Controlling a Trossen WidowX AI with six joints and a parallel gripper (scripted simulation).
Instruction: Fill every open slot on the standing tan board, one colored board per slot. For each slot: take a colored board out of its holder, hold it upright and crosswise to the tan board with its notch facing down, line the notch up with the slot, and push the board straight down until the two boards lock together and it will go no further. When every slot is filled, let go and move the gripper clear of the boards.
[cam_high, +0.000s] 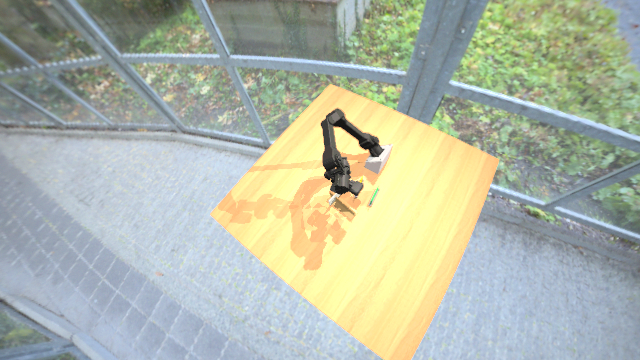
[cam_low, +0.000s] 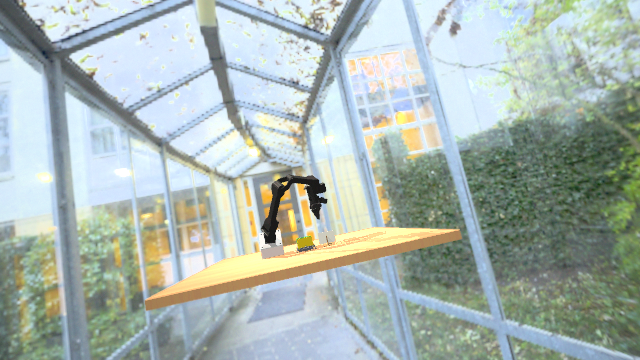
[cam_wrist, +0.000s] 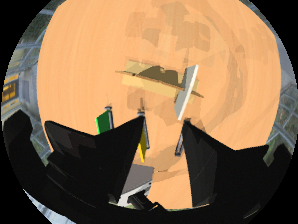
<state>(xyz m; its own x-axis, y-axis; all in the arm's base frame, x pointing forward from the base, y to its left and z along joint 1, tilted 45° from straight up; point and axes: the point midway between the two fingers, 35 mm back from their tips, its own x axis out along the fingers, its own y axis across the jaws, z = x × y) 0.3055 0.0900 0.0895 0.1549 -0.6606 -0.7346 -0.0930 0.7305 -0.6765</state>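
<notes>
The yellow board is 14 cm below my gripper tip, 11 cm behind it and 2 cm to the left of it. Round my gripper tip: green board (14 cm below, 12 cm to the left, 12 cm behind); tan board (14 cm below, 3 cm ahead, 1 cm to the left); grey board (12 cm below, 4 cm to the right, 3 cm ahead).
</notes>
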